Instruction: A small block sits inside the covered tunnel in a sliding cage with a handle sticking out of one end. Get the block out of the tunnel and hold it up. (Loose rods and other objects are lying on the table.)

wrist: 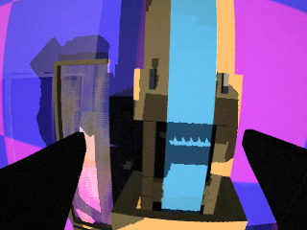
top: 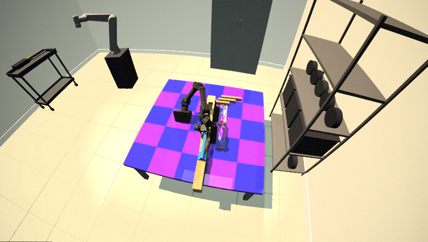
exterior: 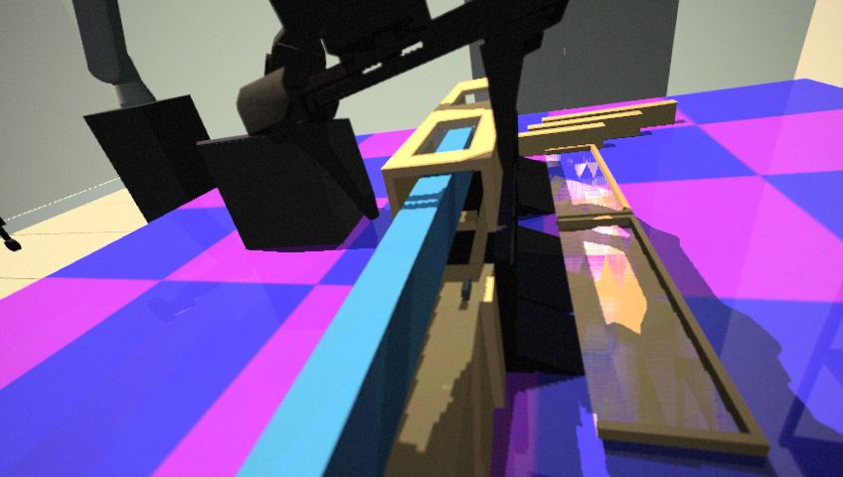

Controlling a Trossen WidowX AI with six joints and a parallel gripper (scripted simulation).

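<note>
The tan tunnel is 8 cm below my gripper tip, 3 cm to the left of it and 2 cm ahead of it. Also, from my gripper tip: small red block: 23 cm to the left, 4 cm below.
</note>
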